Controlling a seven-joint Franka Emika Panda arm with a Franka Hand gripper.
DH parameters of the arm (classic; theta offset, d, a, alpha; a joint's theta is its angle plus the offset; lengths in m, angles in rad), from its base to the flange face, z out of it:
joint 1: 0 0.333 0 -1.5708
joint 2: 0 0 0 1.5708
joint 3: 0 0.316 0.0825 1.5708
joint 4: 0 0 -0.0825 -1.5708
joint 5: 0 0.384 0 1.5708
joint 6: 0 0 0.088 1.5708
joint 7: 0 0.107 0 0
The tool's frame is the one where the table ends.
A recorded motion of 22 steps. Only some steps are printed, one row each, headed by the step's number.
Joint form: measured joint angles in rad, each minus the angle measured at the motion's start. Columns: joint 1, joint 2, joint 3, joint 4, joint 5, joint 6, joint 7.
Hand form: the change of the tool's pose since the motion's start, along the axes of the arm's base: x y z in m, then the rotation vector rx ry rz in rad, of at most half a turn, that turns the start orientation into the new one. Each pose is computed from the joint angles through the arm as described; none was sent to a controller.
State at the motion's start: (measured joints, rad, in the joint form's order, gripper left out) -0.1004 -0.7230 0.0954 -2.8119 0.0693 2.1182 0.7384
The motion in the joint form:
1: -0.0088 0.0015 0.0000 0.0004 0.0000 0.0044 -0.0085
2: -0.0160 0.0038 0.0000 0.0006 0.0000 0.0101 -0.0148
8: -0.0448 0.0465 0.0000 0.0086 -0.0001 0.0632 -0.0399
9: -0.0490 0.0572 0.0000 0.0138 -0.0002 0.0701 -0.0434
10: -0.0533 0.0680 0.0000 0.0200 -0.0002 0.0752 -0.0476
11: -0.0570 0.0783 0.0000 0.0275 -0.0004 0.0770 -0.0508
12: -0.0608 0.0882 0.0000 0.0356 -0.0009 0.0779 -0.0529
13: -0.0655 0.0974 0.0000 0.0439 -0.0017 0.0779 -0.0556
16: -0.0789 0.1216 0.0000 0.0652 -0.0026 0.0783 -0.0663
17: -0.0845 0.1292 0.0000 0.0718 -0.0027 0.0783 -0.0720
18: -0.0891 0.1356 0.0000 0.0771 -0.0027 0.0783 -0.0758
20: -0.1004 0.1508 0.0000 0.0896 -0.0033 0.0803 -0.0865
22: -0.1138 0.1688 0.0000 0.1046 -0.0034 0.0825 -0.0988
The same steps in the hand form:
1: 0.0006 -0.0028 0.0001 -0.0004 -0.0033 -0.0003
2: 0.0014 -0.0052 0.0000 -0.0008 -0.0068 -0.0011
8: 0.0111 -0.0153 -0.0052 -0.0018 -0.0252 -0.0042
9: 0.0136 -0.0168 -0.0057 -0.0016 -0.0266 -0.0046
10: 0.0162 -0.0184 -0.0059 -0.0013 -0.0271 -0.0043
11: 0.0187 -0.0197 -0.0058 -0.0008 -0.0262 -0.0043
12: 0.0213 -0.0210 -0.0053 -0.0006 -0.0253 -0.0053
13: 0.0238 -0.0227 -0.0046 -0.0006 -0.0244 -0.0064
16: 0.0301 -0.0276 -0.0031 0.0001 -0.0219 -0.0074
17: 0.0321 -0.0297 -0.0028 0.0005 -0.0210 -0.0069
18: 0.0336 -0.0314 -0.0026 0.0009 -0.0199 -0.0075
20: 0.0375 -0.0357 -0.0020 0.0011 -0.0193 -0.0071
22: 0.0420 -0.0409 -0.0014 0.0019 -0.0186 -0.0074

